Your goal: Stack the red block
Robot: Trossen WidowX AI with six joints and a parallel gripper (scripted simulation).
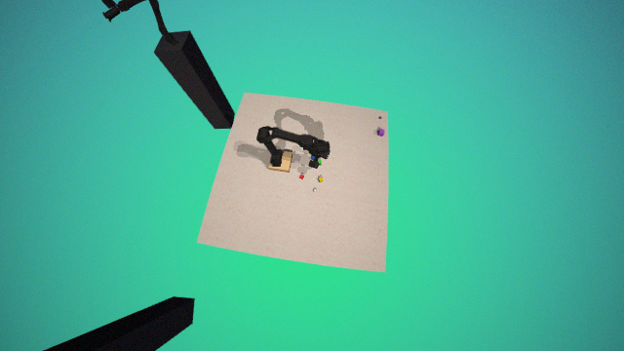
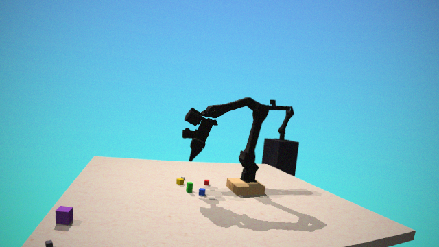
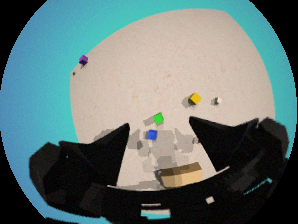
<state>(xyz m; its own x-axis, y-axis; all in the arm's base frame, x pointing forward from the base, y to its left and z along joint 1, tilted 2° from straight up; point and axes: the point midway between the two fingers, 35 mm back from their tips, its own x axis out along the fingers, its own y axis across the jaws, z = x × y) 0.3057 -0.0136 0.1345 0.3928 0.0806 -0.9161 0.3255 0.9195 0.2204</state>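
Right now my gripper tip is 14 cm past the red block, 9 cm to the left of it and 13 cm above it. Round my gripper tip: small white block 4 cm behind, 20 cm to the right, 13 cm below; then yellow block 11 cm to the right, 13 cm below; then blue block 5 cm behind, 6 cm to the left, 13 cm below.
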